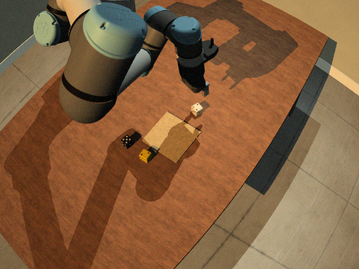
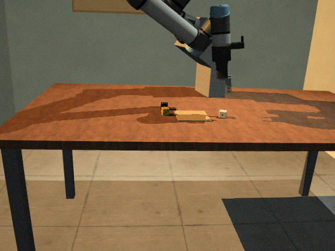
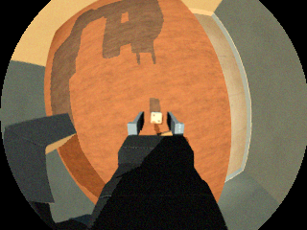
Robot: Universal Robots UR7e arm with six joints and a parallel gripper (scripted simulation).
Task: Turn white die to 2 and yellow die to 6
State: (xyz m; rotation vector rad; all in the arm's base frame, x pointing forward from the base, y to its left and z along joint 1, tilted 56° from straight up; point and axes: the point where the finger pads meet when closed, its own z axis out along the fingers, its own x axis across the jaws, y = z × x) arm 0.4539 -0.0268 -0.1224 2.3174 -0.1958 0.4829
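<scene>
My hand is 10 mm to the left of the white die and 110 mm above it. From my hand the other things lie so: yellow die 40 mm behind, 250 mm to the right, 110 mm below; tan mat 20 mm behind, 140 mm to the right, 130 mm below; black die 130 mm behind, 250 mm to the right, 110 mm below.
</scene>
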